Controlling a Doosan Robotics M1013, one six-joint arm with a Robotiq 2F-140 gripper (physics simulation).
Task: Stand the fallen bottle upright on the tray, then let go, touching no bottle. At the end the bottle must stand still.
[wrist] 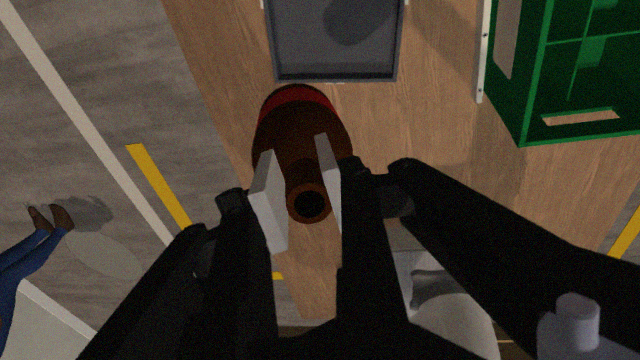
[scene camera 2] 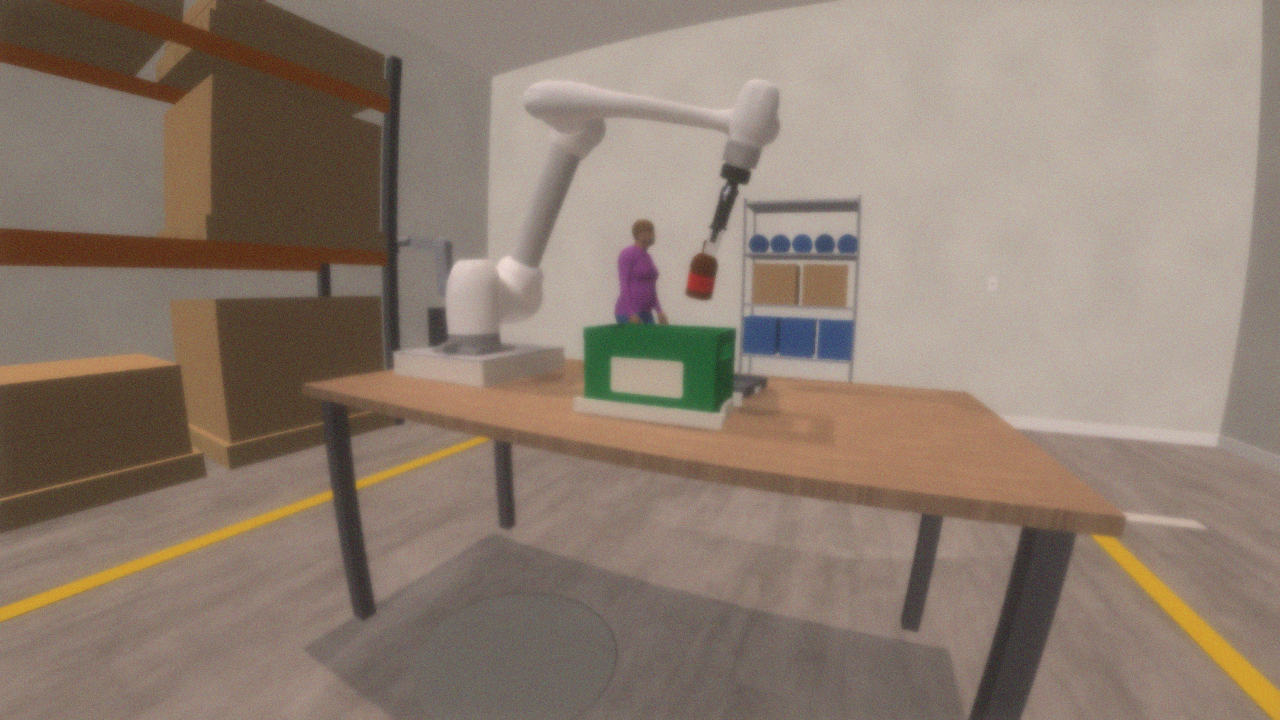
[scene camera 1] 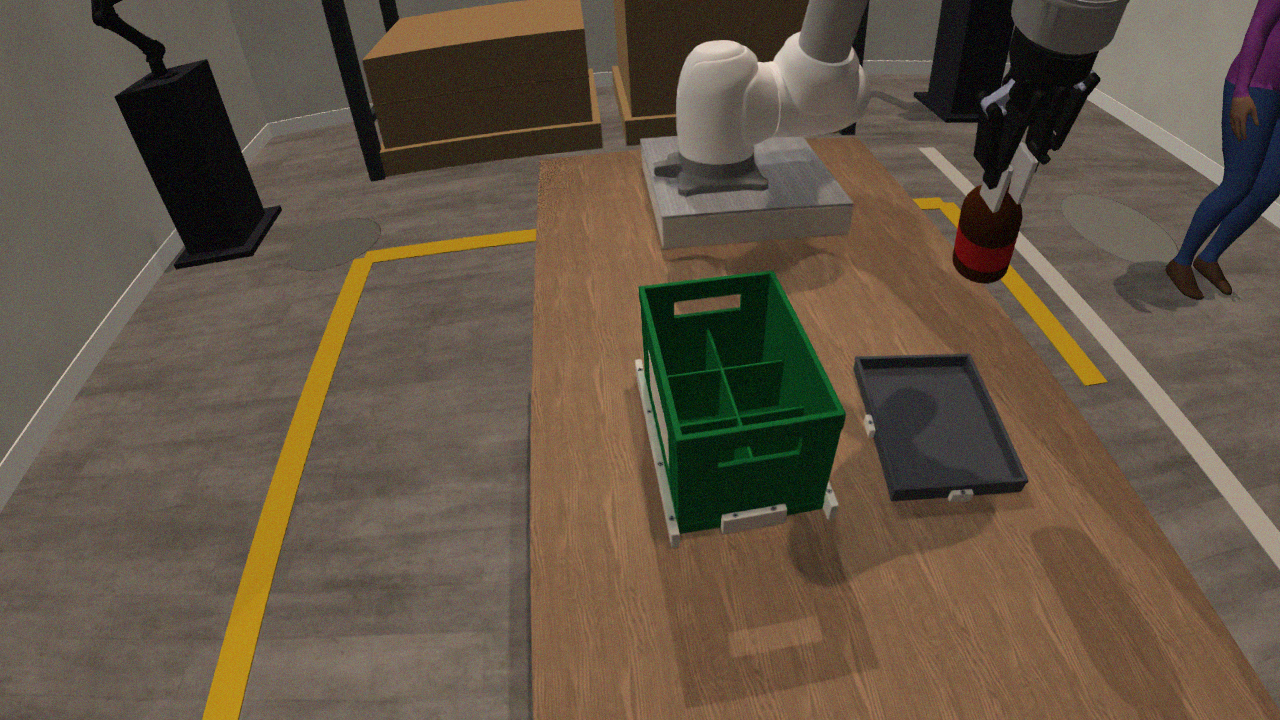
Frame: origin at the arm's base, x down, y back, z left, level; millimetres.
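Seen in the pictures: gripper, fingertip midpoint: (wrist: 301,164) (scene camera 2: 710,253) (scene camera 1: 1000,198); arm's base, link origin: (wrist: 447,288) (scene camera 2: 474,351) (scene camera 1: 716,173).
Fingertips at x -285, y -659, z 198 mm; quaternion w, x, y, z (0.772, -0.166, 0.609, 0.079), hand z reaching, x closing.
Note:
Pixels of each thing's top centre, then the offset from my fingertips to it.
- brown bottle with a red label, top centre: (wrist: 286,232) (scene camera 1: 1005,160) (scene camera 2: 704,240) dz +8, dx -37, dy +20 mm
- dark grey tray, top centre: (scene camera 1: 937,414) (scene camera 2: 712,377) dz -7, dx +331, dy -20 mm
- green crate with dividers, top centre: (scene camera 1: 732,343) (scene camera 2: 662,327) dz -309, dx +182, dy +7 mm
The brown bottle with a red label (scene camera 1: 984,248) (scene camera 2: 701,279) (wrist: 299,125) hangs in the air, neck up and base down, leaning a little from upright. My gripper (scene camera 1: 1005,186) (scene camera 2: 709,245) (wrist: 301,164) is shut on its neck, with the light pads on either side and the open mouth showing between them in the wrist view. The dark grey tray (scene camera 1: 948,434) (scene camera 2: 753,385) (wrist: 300,50) lies on the table. The bottle is well above table height and apart from the tray. In the wrist view its base appears just short of the tray's near edge.
A green crate with dividers (scene camera 1: 756,474) (scene camera 2: 660,335) (wrist: 532,80) stands beside the tray, inside light locating strips. The robot's base block (scene camera 1: 756,223) (scene camera 2: 523,362) is at the table's far end. A person (scene camera 1: 1248,161) (scene camera 2: 637,277) stands on the floor beyond the table.

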